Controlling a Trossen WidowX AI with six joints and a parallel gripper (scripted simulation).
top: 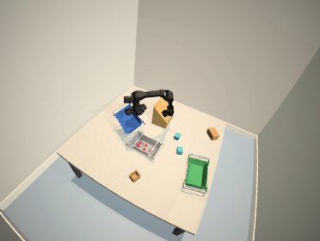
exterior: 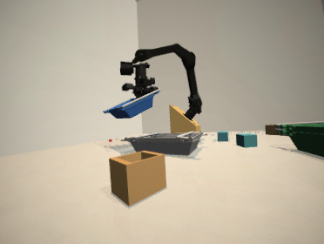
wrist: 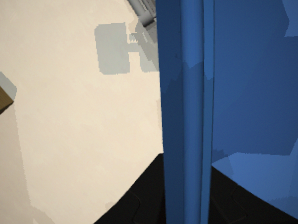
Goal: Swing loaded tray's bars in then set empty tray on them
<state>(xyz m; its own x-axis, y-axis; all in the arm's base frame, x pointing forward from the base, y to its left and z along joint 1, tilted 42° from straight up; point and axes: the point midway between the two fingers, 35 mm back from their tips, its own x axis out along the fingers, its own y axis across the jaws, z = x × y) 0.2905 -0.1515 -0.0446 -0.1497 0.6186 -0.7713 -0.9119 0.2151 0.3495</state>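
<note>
Right now the blue tray is 7 cm ahead of my gripper tip and 3 cm to the right of it. Round my gripper tip: brown block (65 cm to the left, 46 cm behind, 18 cm below); then small brown box (37 cm ahead, 30 cm to the left, 19 cm below).
</note>
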